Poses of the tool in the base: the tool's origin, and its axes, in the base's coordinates. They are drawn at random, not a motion.
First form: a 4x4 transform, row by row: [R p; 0 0 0 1], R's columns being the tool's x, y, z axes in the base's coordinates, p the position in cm. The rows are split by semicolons.
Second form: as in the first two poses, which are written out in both.
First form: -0.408, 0.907, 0.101, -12.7; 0.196, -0.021, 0.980, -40.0; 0.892, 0.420, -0.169, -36.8; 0, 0, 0, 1
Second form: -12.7, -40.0, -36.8; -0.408, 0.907, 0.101; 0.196, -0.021, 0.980; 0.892, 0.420, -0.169
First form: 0.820, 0.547, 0.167, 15.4; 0.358, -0.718, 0.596, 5.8; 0.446, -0.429, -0.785, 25.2; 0, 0, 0, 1
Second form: 15.4, 5.8, 25.2; 0.820, 0.547, 0.167; 0.358, -0.718, 0.596; 0.446, -0.429, -0.785
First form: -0.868, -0.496, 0.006, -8.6; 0.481, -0.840, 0.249, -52.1; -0.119, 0.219, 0.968, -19.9; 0, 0, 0, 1
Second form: -8.6, -52.1, -19.9; -0.868, -0.496, 0.006; 0.481, -0.840, 0.249; -0.119, 0.219, 0.968
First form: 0.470, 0.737, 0.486, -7.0; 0.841, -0.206, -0.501, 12.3; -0.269, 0.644, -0.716, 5.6; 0, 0, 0, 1
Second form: -7.0, 12.3, 5.6; 0.470, 0.737, 0.486; 0.841, -0.206, -0.501; -0.269, 0.644, -0.716
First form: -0.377, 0.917, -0.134, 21.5; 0.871, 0.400, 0.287, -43.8; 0.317, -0.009, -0.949, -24.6; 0, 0, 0, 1
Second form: 21.5, -43.8, -24.6; -0.377, 0.917, -0.134; 0.871, 0.400, 0.287; 0.317, -0.009, -0.949
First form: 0.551, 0.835, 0.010, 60.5; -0.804, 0.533, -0.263, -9.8; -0.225, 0.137, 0.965, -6.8; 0, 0, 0, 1
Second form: 60.5, -9.8, -6.8; 0.551, 0.835, 0.010; -0.804, 0.533, -0.263; -0.225, 0.137, 0.965
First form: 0.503, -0.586, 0.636, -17.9; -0.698, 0.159, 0.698, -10.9; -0.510, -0.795, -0.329, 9.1; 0, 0, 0, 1
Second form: -17.9, -10.9, 9.1; 0.503, -0.586, 0.636; -0.698, 0.159, 0.698; -0.510, -0.795, -0.329
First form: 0.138, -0.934, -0.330, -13.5; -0.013, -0.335, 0.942, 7.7; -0.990, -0.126, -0.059, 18.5; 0, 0, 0, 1
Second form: -13.5, 7.7, 18.5; 0.138, -0.934, -0.330; -0.013, -0.335, 0.942; -0.990, -0.126, -0.059
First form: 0.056, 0.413, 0.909, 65.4; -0.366, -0.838, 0.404, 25.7; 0.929, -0.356, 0.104, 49.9; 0, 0, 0, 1
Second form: 65.4, 25.7, 49.9; 0.056, 0.413, 0.909; -0.366, -0.838, 0.404; 0.929, -0.356, 0.104
